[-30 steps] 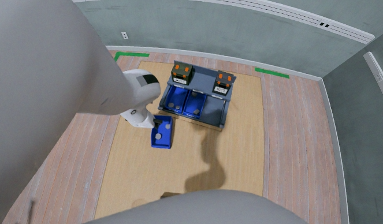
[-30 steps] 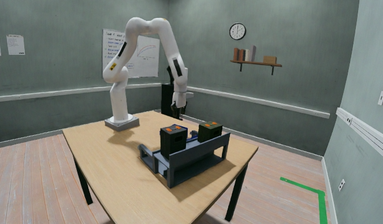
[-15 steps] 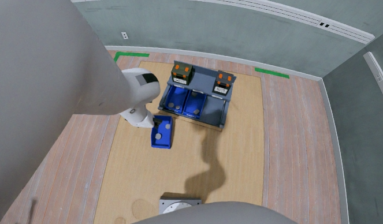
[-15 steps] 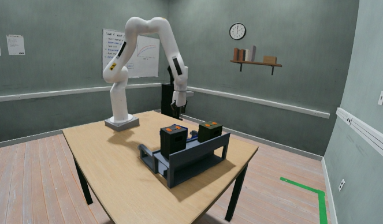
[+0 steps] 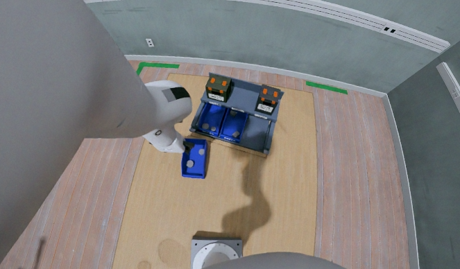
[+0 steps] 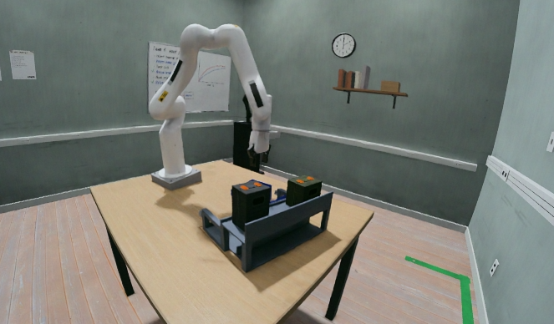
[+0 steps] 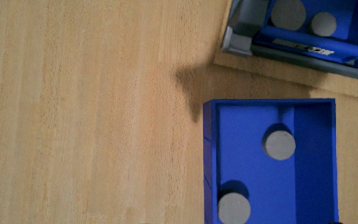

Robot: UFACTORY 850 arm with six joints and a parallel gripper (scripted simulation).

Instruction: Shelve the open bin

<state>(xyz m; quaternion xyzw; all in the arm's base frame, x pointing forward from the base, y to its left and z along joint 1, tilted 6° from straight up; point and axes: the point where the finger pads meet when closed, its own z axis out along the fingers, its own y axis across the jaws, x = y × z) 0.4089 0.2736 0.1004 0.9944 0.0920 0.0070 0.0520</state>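
My gripper is now 1 cm short of the blue bin, 5 cm to the left of it and 13 cm above it. From my hand the other things lie so: shelf: 26 cm ahead, 19 cm to the right, 10 cm below; grey cylinder part: 5 cm ahead, 7 cm to the right, 16 cm below.
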